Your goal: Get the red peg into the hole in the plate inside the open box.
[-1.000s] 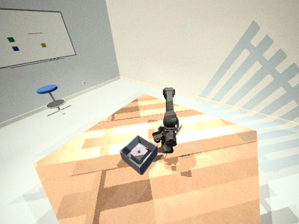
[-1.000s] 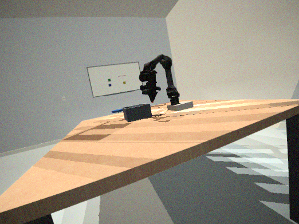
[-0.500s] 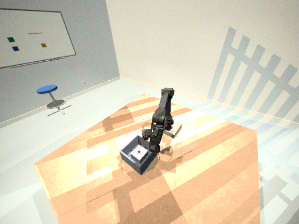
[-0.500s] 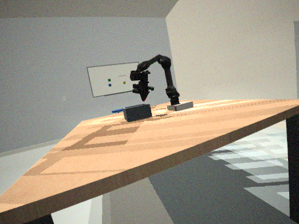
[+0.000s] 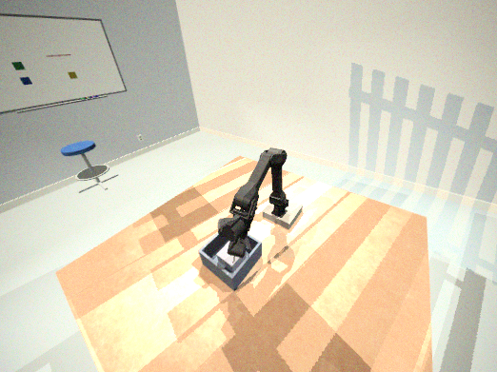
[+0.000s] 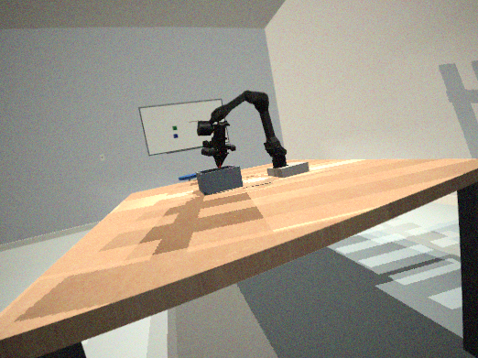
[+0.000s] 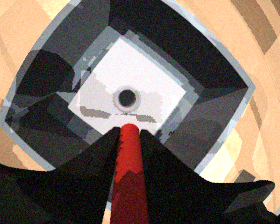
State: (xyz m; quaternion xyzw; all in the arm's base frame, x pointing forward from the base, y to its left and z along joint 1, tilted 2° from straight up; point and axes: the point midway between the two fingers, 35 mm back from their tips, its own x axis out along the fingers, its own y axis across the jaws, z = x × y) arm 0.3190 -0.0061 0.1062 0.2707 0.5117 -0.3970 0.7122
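The red peg lies 3 cm above my gripper tip, 1 cm to the left of it and 1 cm behind it. From my gripper tip the other things lie so: grey box (8 cm below, 2 cm to the right, 1 cm ahead); light grey plate (6 cm below, 2 cm to the right, 1 cm ahead).
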